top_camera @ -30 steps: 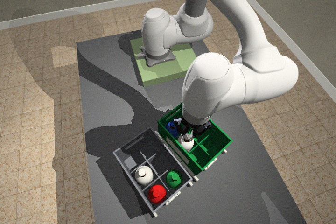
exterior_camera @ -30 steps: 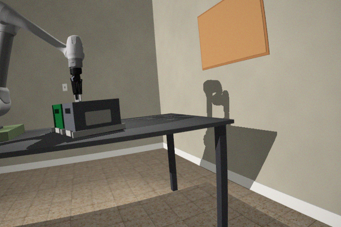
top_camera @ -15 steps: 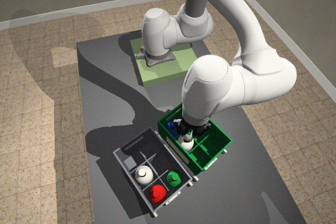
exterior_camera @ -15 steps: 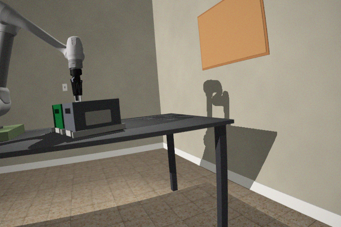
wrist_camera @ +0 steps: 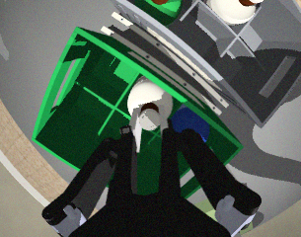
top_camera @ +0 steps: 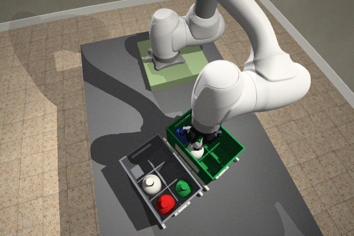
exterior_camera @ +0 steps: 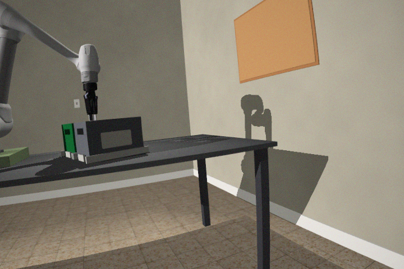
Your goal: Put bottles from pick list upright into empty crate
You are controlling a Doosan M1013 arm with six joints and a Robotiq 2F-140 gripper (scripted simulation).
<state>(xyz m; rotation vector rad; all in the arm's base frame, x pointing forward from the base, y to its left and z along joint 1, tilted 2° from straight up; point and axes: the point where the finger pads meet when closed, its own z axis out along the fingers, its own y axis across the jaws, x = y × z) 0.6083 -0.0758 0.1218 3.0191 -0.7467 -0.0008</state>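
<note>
My gripper is now 1 cm past the green crate, 4 cm to the right of it and 10 cm above it. Also, from my hand: blue bottle (8 cm behind, 3 cm to the right, 9 cm below); then green bottle (13 cm ahead, 11 cm to the right, 9 cm below); then grey crate (6 cm ahead, 18 cm to the right, 10 cm below).
</note>
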